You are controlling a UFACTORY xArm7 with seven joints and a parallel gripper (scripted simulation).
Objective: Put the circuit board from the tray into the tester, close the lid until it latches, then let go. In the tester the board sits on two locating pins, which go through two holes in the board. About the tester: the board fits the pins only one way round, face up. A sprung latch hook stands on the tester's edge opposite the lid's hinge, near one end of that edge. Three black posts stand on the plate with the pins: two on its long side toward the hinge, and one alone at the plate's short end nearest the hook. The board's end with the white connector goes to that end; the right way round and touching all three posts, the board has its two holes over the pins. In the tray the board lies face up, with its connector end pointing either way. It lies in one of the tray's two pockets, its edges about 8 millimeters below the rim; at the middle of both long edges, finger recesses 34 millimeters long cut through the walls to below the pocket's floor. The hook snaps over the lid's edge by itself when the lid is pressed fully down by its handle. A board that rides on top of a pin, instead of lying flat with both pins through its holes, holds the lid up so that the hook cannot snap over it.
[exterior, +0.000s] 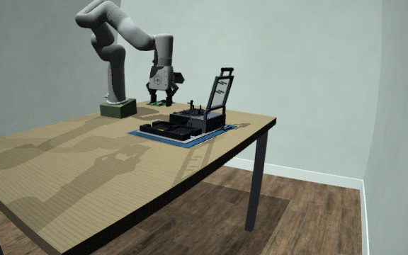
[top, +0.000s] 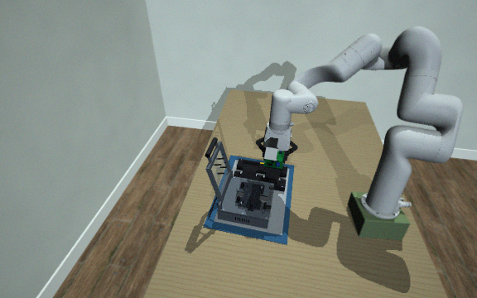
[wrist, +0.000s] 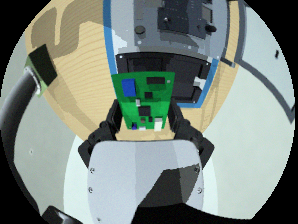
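Right now the green circuit board is right at my hand. The rest, counted from my hand: lid (210 mm ahead, 140 mm to the left, 60 mm above); then tester plate (160 mm to the left, 90 mm ahead, 50 mm below).
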